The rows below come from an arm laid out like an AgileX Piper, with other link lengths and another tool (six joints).
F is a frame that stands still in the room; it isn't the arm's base.
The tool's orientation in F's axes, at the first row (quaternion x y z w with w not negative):
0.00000 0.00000 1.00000 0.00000
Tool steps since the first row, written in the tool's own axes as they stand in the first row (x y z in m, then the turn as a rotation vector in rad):
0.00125 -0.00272 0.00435 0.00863 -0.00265 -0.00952
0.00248 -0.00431 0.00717 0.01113 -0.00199 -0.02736
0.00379 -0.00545 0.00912 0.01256 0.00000 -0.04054
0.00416 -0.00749 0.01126 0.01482 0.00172 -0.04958
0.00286 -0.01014 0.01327 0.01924 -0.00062 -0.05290
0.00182 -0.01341 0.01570 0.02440 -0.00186 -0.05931
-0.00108 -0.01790 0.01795 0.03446 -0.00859 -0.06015
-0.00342 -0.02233 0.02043 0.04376 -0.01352 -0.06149
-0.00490 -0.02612 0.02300 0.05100 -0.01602 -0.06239
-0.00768 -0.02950 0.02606 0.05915 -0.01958 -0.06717
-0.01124 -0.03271 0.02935 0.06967 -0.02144 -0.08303
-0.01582 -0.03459 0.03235 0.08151 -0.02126 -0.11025
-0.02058 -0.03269 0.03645 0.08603 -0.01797 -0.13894
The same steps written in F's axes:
-0.00125 0.00272 0.00435 -0.00863 0.00265 -0.00952
-0.00248 0.00431 0.00717 -0.01113 0.00199 -0.02736
-0.00379 0.00545 0.00912 -0.01256 0.00000 -0.04054
-0.00416 0.00749 0.01126 -0.01482 -0.00172 -0.04958
-0.00286 0.01014 0.01327 -0.01924 0.00062 -0.05290
-0.00182 0.01341 0.01570 -0.02440 0.00186 -0.05931
0.00108 0.01790 0.01795 -0.03446 0.00859 -0.06015
0.00342 0.02233 0.02043 -0.04376 0.01352 -0.06149
0.00490 0.02612 0.02300 -0.05100 0.01602 -0.06239
0.00768 0.02950 0.02606 -0.05915 0.01958 -0.06717
0.01124 0.03271 0.02935 -0.06967 0.02144 -0.08303
0.01582 0.03459 0.03235 -0.08151 0.02126 -0.11025
0.02058 0.03269 0.03645 -0.08603 0.01797 -0.13894

